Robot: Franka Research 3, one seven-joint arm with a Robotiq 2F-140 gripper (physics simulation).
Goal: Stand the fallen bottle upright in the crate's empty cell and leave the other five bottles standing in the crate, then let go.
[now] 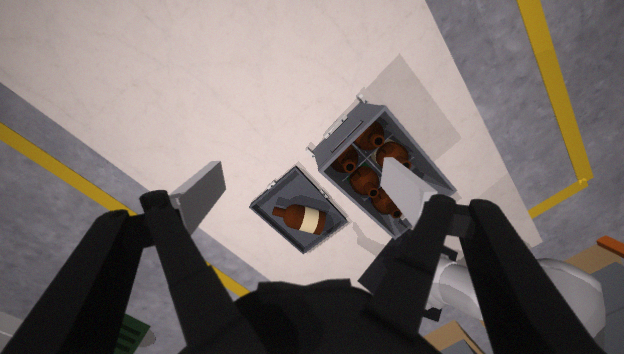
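Note:
The fallen bottle (301,219), brown with a cream label, lies on its side in a shallow grey tray (278,231), its neck pointing left. The grey crate (345,131) stands to the right of the tray. Brown bottles (364,181) stand in its cells, several with their mouths showing. The right finger hides part of the crate's inside, so I cannot tell which cell is empty. My gripper (303,173) is wide open and empty, high above the tray and the crate. The tray and the fallen bottle show between its fingers.
The tray and crate are on a pale table top (200,90). Yellow lines (557,85) run on the grey floor beyond its edges. A white rounded object (570,290) and brown boxes are at the lower right. A green item (131,334) is at the lower left.

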